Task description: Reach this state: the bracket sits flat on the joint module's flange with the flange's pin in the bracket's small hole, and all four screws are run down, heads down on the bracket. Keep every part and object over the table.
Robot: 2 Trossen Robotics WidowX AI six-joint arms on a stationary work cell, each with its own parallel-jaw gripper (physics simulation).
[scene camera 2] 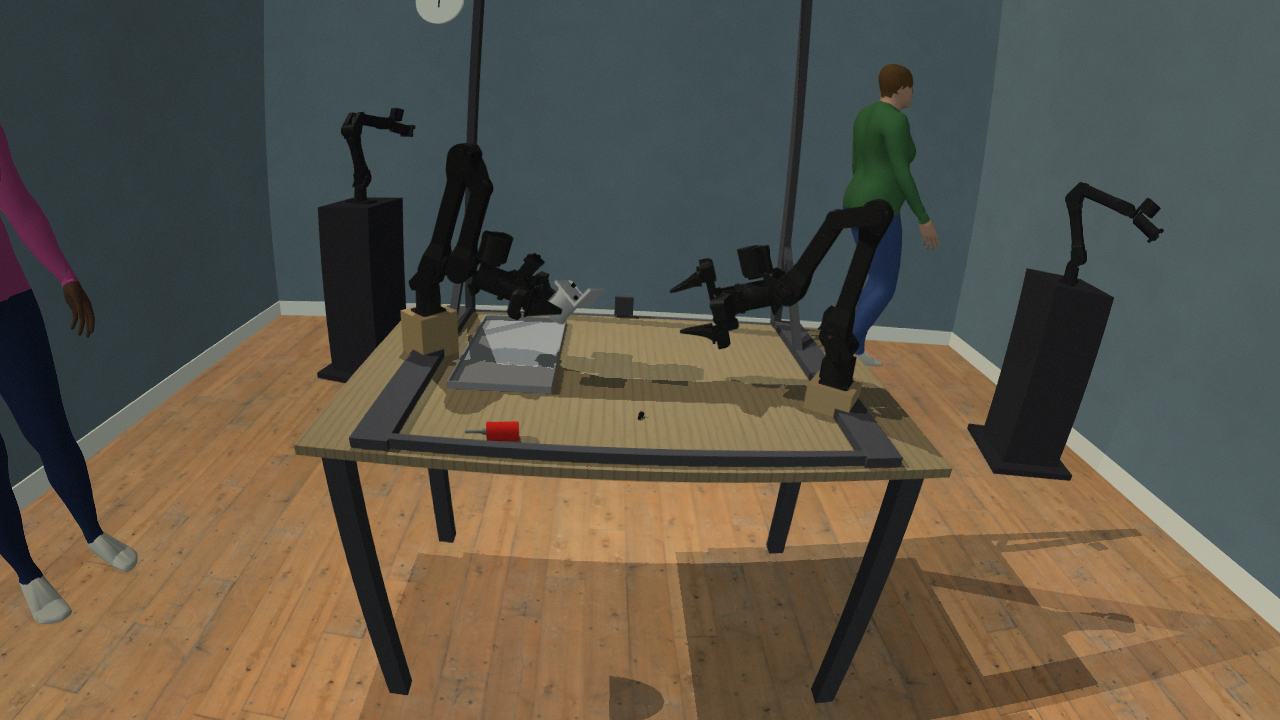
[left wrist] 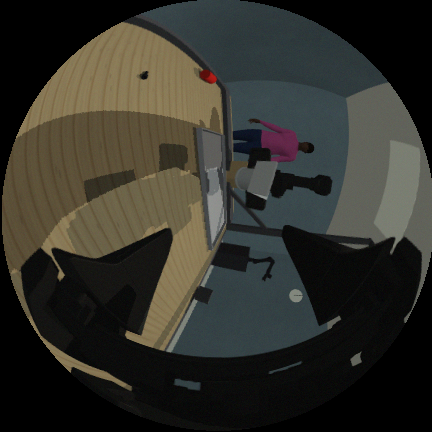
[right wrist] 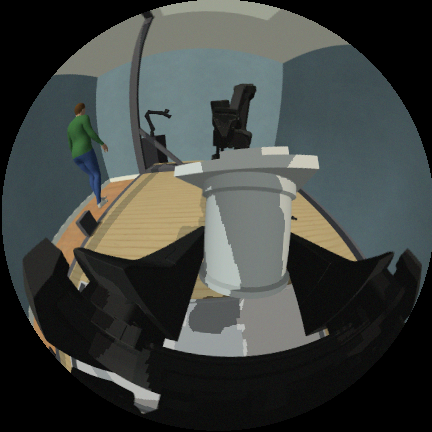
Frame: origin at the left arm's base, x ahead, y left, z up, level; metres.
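Seen in the pictures: left gripper, between the fingertips: (scene camera 2: 675,311) (left wrist: 227,232); right gripper, between the fingertips: (scene camera 2: 565,308) (left wrist: 247,179) (right wrist: 243,233); left arm's base, origin of its link: (scene camera 2: 836,382); right arm's base, origin of its link: (scene camera 2: 428,310).
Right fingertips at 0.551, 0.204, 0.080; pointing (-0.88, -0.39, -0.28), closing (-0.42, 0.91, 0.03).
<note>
Offsets run from my right fingertips to a thing's top centre, as dx, dy, dz. Level surfaces: height alone.
My right gripper (scene camera 2: 546,309) (right wrist: 243,233) is shut on the white cylindrical joint module @(+0.005, +0.002, +0.052) (right wrist: 247,215) (left wrist: 243,178), held tilted above the tray. A pale bracket @(-0.024, -0.013, +0.066) (scene camera 2: 586,300) (left wrist: 263,180) (right wrist: 250,166) is at the module's far end. Small dark spots show there in scene camera 2; whether they are holes or screw heads, and whether the pin is seated, I cannot tell. My left gripper (scene camera 2: 678,311) (left wrist: 227,232) is open and empty above the table's back right. A small black piece, probably a screw @(-0.257, +0.092, -0.125) (scene camera 2: 640,415) (left wrist: 144,75) (right wrist: 294,218), lies on the table. A red-handled screwdriver @(-0.103, +0.331, -0.102) (scene camera 2: 502,431) (left wrist: 208,76) lies at the front left.
A grey-rimmed tray @(+0.145, +0.011, -0.120) (scene camera 2: 505,387) (left wrist: 204,190) (right wrist: 275,320) lies on the left of the table @(dz -0.136) (scene camera 2: 716,425) in scene camera 2. A dark frame bar (scene camera 2: 626,453) runs along the front edge. Two upright posts (scene camera 2: 474,80) (scene camera 2: 796,107) rise behind the arms.
</note>
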